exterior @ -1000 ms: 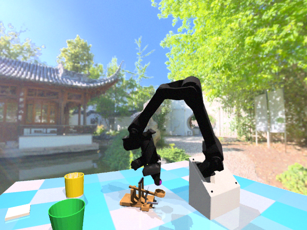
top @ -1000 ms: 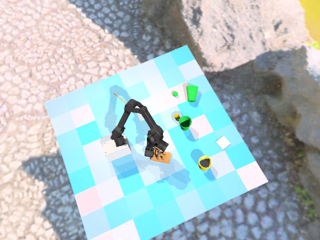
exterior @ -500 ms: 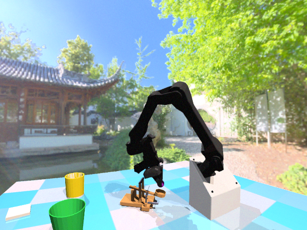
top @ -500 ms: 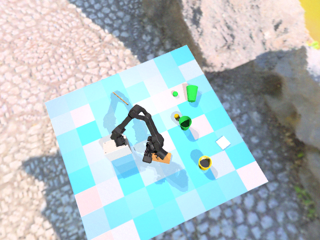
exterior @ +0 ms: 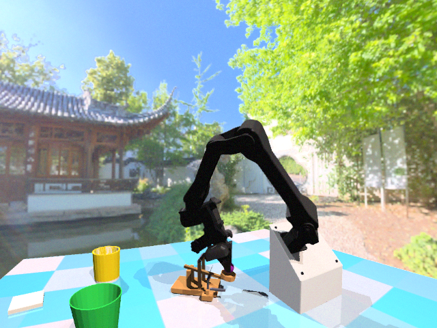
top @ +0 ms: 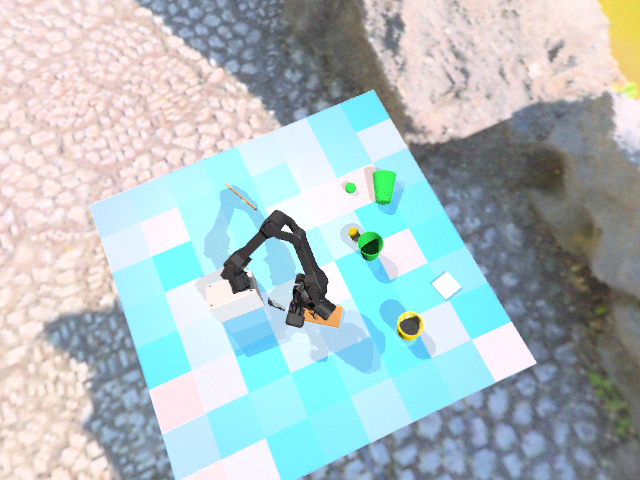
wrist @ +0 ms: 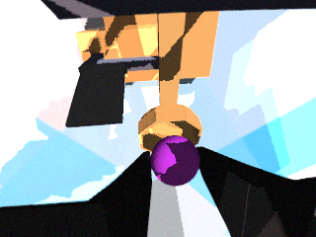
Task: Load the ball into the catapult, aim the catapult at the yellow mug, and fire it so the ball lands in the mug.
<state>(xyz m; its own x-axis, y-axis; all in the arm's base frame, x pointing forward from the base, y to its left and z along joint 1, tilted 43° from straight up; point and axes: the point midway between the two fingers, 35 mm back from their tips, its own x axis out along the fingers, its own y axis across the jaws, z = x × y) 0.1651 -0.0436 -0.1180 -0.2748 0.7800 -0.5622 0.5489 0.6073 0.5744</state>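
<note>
Now: the magenta ball 10 mm above my gripper tip. Also, from my gripper tip: yellow ball 320 mm ahead, 200 mm to the left, 50 mm below; wooden catapult 60 mm ahead, 20 mm to the right, 20 mm below; yellow mug 360 mm ahead, 230 mm to the right, 40 mm below.
</note>
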